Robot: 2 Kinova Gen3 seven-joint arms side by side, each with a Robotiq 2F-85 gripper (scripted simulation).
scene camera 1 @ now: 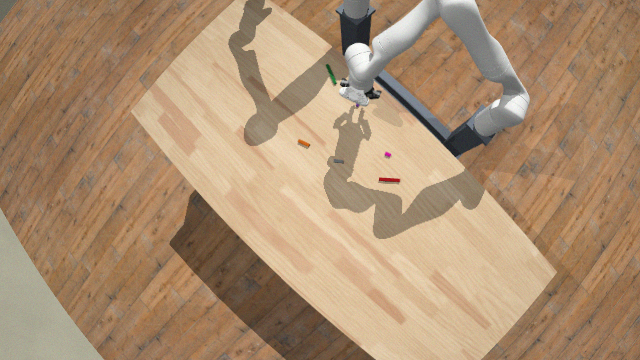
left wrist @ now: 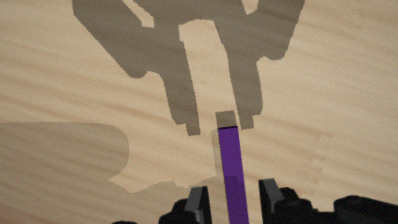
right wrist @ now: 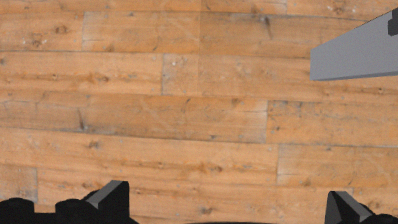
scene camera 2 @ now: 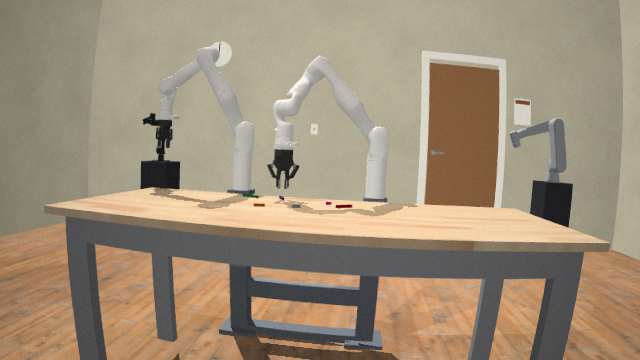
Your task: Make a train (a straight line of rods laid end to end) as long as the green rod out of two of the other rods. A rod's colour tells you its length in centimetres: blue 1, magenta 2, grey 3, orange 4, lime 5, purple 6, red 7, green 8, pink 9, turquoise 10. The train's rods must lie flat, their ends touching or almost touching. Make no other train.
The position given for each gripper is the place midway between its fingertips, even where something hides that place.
In view: the left gripper (left wrist: 235,204) and a dark base rail (scene camera 1: 385,79).
